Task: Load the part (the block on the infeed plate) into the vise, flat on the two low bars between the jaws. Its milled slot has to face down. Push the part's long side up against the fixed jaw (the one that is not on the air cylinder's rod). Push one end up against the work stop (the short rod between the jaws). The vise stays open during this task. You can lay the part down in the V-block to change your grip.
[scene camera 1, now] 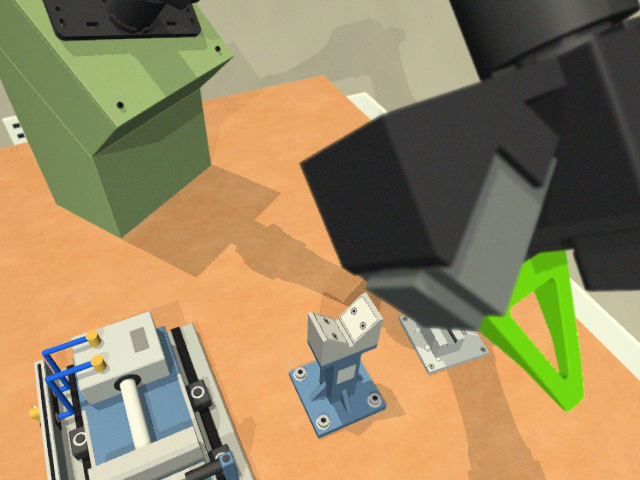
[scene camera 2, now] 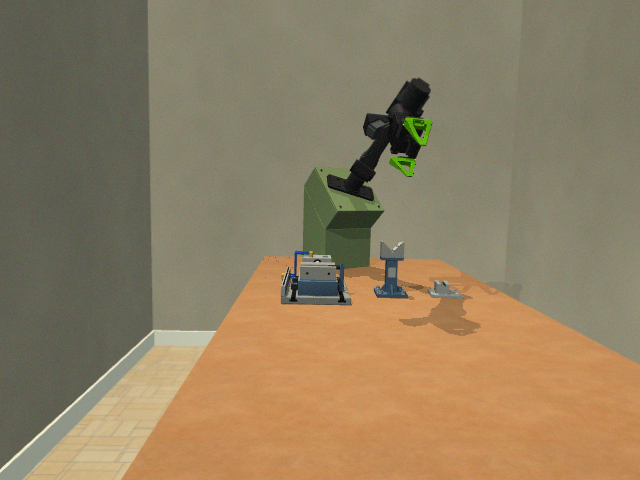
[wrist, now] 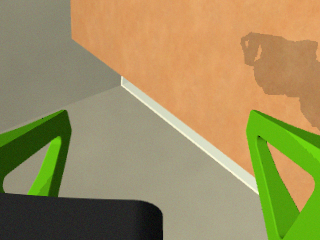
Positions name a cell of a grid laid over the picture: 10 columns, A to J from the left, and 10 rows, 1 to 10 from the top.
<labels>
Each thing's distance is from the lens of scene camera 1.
air cylinder body (scene camera 1: B8): 58 cm
infeed plate (scene camera 1: H8): 69 cm
The marked spots on the air cylinder body and the infeed plate are 44 cm apart.
</labels>
